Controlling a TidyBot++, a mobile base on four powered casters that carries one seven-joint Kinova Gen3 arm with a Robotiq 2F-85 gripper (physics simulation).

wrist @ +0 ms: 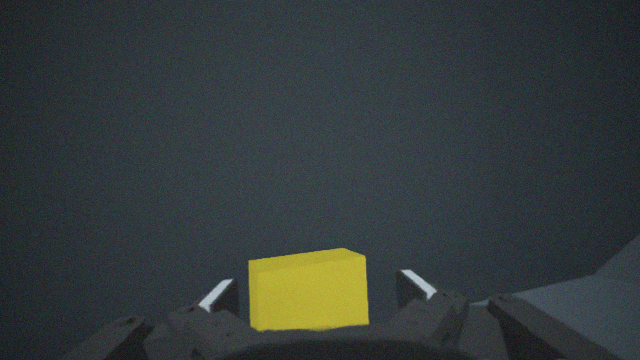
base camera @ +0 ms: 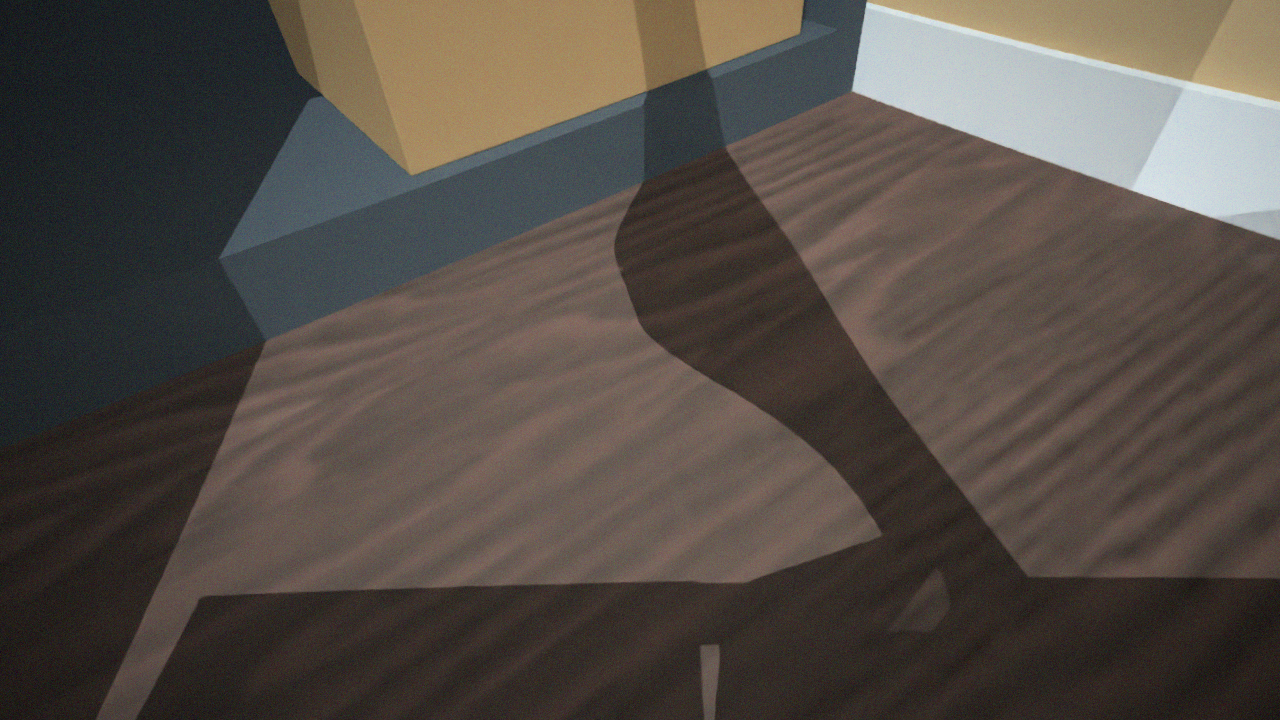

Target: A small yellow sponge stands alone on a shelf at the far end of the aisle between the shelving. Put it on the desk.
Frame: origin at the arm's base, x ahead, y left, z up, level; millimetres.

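Seen in the pictures: gripper, fingertip midpoint: (wrist: 318, 292).
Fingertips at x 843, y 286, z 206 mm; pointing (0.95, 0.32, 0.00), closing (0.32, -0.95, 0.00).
A point is followed by its place in that frame.
The yellow sponge (wrist: 308, 295) @[x 922, y 320, z 174 mm] shows in the lower middle of the wrist view, against a dark grey shelf surface (wrist: 320, 150) @[x 1057, y 343, z 316 mm]. My gripper (wrist: 318, 292) @[x 843, y 286, z 206 mm] is open wide, with one fingertip to the left of the sponge and one to the right. A gap shows on each side, slightly wider on the right. The sponge's near lower edge is hidden by the gripper body. How deep the sponge sits between the fingers I cannot tell. The sponge, the gripper and the desk do not show in the base camera view.
In the base camera view a large tan box (base camera: 537, 71) @[x 692, y 104, z -271 mm] stands on a low grey shelf base (base camera: 501, 210) @[x 636, y 145, z -366 mm] at the upper left. A white skirting board (base camera: 1011, 98) @[x 767, y -330, z -351 mm] runs along the wall at the right. The arm's shadow falls across the brown floor (base camera: 492, 447) @[x 393, y 120, z -396 mm].
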